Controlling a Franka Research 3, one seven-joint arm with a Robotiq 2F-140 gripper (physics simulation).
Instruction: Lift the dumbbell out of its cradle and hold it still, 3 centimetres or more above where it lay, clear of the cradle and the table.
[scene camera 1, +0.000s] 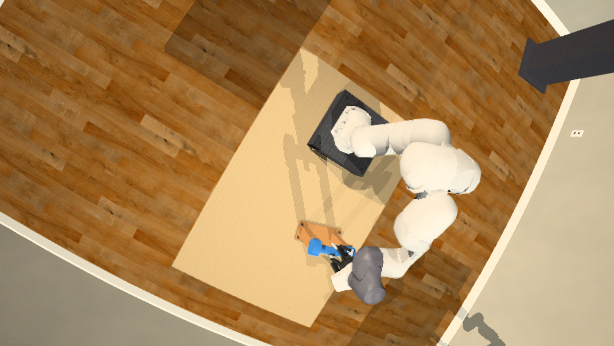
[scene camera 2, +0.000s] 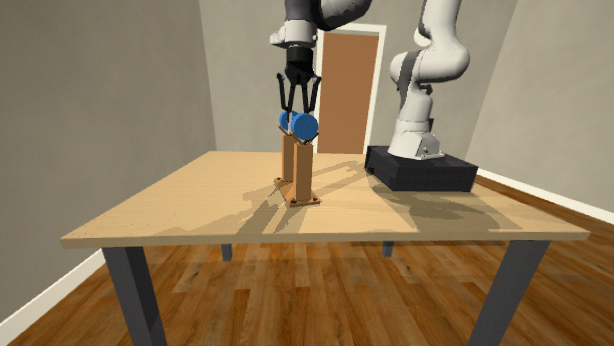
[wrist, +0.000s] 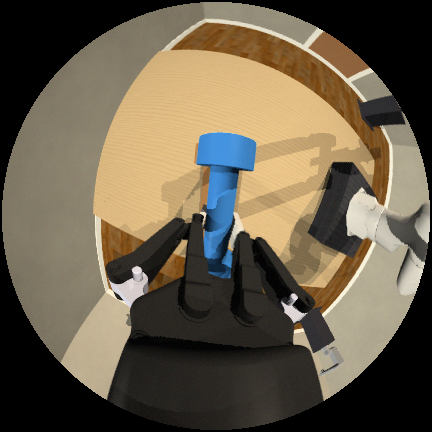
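The blue dumbbell (scene camera 1: 315, 247) (scene camera 2: 304, 127) (wrist: 226, 151) lies level in the V-shaped tops of the cradle (scene camera 1: 320, 231) (scene camera 2: 303, 172). The cradle is orange-brown, with two upright posts on a flat base that stands on the table. My gripper (scene camera 1: 337, 250) (scene camera 2: 298, 114) (wrist: 218, 216) points down from above and is shut on the dumbbell's handle, with one finger on each side of it. In the wrist view the far head shows whole, and the near head is largely hidden by the gripper. In scene camera 2 the front head hides part of the handle and the fingertips.
The wooden table (scene camera 1: 240, 220) (scene camera 2: 175, 200) (wrist: 150, 110) carries the cradle and the black base block (scene camera 1: 325, 132) (scene camera 2: 430, 175) (wrist: 332, 210) of the arm. The cradle is near one long table edge in scene camera 1. A door (scene camera 2: 348, 90) is in the wall behind.
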